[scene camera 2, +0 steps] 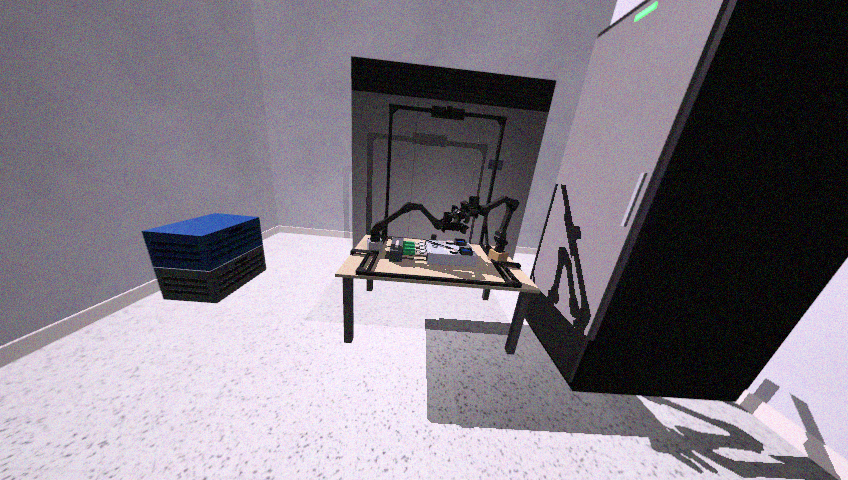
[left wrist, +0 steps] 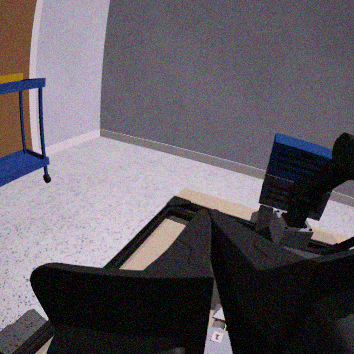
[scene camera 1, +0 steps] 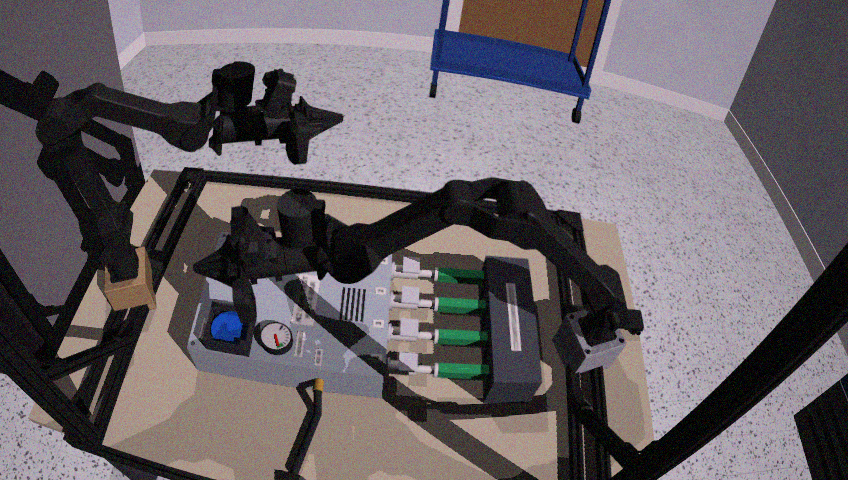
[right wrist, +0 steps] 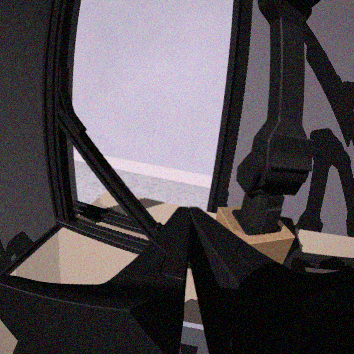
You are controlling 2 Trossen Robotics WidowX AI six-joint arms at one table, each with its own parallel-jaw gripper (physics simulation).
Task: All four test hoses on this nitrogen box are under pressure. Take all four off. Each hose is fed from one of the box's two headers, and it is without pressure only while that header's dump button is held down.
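Frame: origin at the left arm's base, x ahead, y up, z right, level; millimetres.
Seen in the pictures: left gripper, fingertip midpoint: (scene camera 2: 448,215) (left wrist: 206,218) (scene camera 1: 342,118); right gripper, fingertip midpoint: (scene camera 2: 469,227) (scene camera 1: 193,268) (right wrist: 186,216); left arm's base, origin of the base link: (scene camera 2: 499,250) (scene camera 1: 124,268) (right wrist: 255,221); right arm's base, origin of the base link: (scene camera 2: 374,240) (left wrist: 293,220) (scene camera 1: 597,329).
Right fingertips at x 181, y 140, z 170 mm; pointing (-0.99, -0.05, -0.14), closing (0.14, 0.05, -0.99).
Observation:
Offsets run from my right fingertips to a thing's top centre. "*": to the spot under its first point.
The grey nitrogen box (scene camera 1: 357,380) (scene camera 2: 449,257) lies on the table. Four green hoses (scene camera 1: 461,274) (scene camera 1: 461,305) (scene camera 1: 461,336) (scene camera 1: 461,370) run from white connectors at its right side to a dark block @[* dy -144, dx +457, dz +255 mm] (scene camera 1: 511,380), in scene camera 1. One blue dump button @[dy -128, dx +35, dz +33 mm] (scene camera 1: 226,325) shows in a dark housing; the other is hidden there behind the right gripper. A gauge @[* dy -129, dx +109, dz +69 mm] (scene camera 1: 273,337) with a red needle sits beside it. My right gripper (scene camera 1: 196,267) (right wrist: 186,216) is shut and empty above the box's far left part. My left gripper (scene camera 1: 342,117) (left wrist: 206,218) is shut and empty, high beyond the table's far edge.
The right arm (scene camera 1: 410,218) reaches across above the box and hoses. A black bent pipe with a brass tip @[* dy -175, dx +161, dz +151 mm] (scene camera 1: 318,385) stands at the box's near side. Black frame rails (scene camera 1: 309,183) edge the table. A blue cart (scene camera 1: 505,62) (left wrist: 22,162) stands beyond.

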